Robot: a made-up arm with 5 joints.
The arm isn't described. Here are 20 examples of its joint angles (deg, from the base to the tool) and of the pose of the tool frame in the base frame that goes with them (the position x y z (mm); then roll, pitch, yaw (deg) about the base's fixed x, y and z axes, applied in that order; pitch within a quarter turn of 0, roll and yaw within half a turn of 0).
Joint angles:
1: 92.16 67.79 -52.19 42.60 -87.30
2: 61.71 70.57 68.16 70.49 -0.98
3: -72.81 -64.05 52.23 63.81 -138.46
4: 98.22 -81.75 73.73 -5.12 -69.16
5: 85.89 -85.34 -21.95 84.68 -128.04
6: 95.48 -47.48 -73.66 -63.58 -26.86
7: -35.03 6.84 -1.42 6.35 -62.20
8: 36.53 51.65 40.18 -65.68 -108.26
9: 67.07 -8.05 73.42 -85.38 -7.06
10: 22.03 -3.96 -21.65 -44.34 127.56
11: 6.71 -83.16 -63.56 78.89 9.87
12: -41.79 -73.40 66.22 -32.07 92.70
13: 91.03 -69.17 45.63 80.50 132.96
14: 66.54 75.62 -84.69 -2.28 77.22
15: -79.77 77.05 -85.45 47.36 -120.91
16: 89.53 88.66 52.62 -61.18 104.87
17: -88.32 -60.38 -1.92 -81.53 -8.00
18: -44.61 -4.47 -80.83 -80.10 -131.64
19: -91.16 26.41 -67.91 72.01 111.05
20: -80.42 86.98 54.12 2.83 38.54
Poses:
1: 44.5 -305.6 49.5 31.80 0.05 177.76
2: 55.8 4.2 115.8 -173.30 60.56 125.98
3: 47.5 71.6 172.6 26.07 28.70 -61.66
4: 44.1 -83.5 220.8 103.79 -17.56 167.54
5: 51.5 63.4 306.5 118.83 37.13 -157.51
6: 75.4 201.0 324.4 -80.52 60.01 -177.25
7: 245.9 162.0 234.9 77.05 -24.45 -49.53
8: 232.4 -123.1 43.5 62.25 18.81 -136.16
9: 119.3 -146.5 205.2 154.84 -67.79 139.83
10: 201.0 -48.6 399.1 -163.31 11.28 34.86
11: -120.4 34.1 315.8 -177.12 -21.99 165.65
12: 85.7 60.1 273.8 -129.25 -0.07 131.85
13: 55.1 -49.6 178.3 -26.43 20.59 34.26
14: 193.4 -313.5 169.4 -101.77 -15.26 26.60
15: 84.9 327.7 90.4 45.81 25.56 -32.98
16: 56.8 -91.4 -56.7 -9.68 2.06 12.38
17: 22.8 -107.5 372.0 -165.64 52.47 -73.79
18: 1.9 -17.5 392.8 -110.04 -42.64 -31.51
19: 20.7 261.6 261.6 -58.18 15.66 -169.33
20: 26.9 6.8 -17.3 38.73 40.99 131.14
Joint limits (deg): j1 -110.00..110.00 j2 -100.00..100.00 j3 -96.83..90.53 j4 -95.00..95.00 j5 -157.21..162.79
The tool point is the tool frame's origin. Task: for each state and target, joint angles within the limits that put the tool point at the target. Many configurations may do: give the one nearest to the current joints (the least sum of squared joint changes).
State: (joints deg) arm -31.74 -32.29 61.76 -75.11 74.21
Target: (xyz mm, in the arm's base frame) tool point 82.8 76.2 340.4
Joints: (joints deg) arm -51.31 -40.20 42.57 -77.69 74.21
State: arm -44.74 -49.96 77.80 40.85 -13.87
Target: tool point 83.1 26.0 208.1
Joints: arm -14.05 -93.53 51.78 53.83 -13.87
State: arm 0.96 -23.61 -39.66 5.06 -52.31
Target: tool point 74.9 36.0 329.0
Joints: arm -29.06 -64.94 3.76 48.80 -52.31
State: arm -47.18 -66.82 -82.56 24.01 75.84
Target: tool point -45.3 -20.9 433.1
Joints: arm -23.34 -43.53 -70.36 28.12 75.84
